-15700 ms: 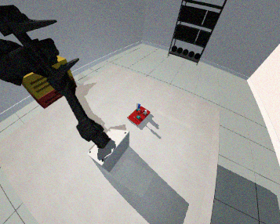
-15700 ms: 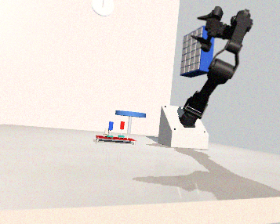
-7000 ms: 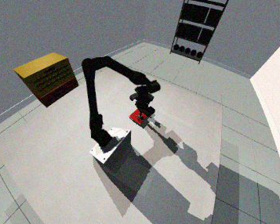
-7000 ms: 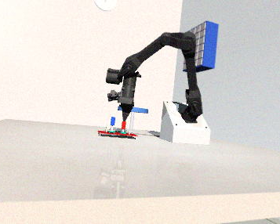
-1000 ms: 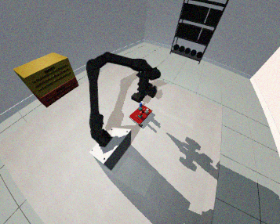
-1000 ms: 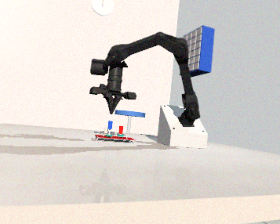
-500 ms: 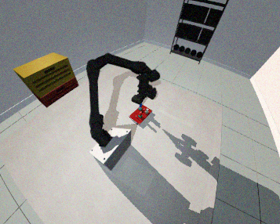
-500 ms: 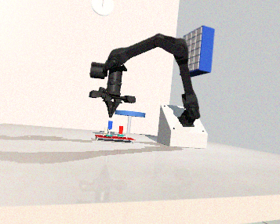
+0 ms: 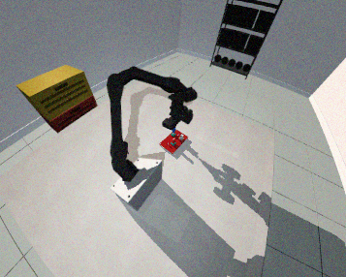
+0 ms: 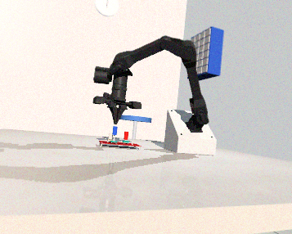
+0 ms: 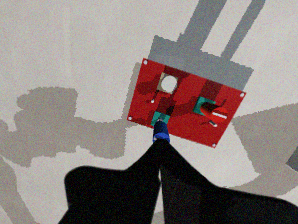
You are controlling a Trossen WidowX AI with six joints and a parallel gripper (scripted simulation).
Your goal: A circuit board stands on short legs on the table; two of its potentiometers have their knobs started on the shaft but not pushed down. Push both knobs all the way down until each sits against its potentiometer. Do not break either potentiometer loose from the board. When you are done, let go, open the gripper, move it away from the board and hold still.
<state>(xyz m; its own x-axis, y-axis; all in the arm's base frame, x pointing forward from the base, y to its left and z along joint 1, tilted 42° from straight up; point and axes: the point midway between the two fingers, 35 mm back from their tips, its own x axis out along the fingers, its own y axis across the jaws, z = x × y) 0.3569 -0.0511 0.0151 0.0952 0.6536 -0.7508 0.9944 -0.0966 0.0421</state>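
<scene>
The blue knob is 2 cm below my gripper tip. From my gripper tip the other things lie so: red knob: 6 cm behind, 4 cm below, 3 cm to the right.
</scene>
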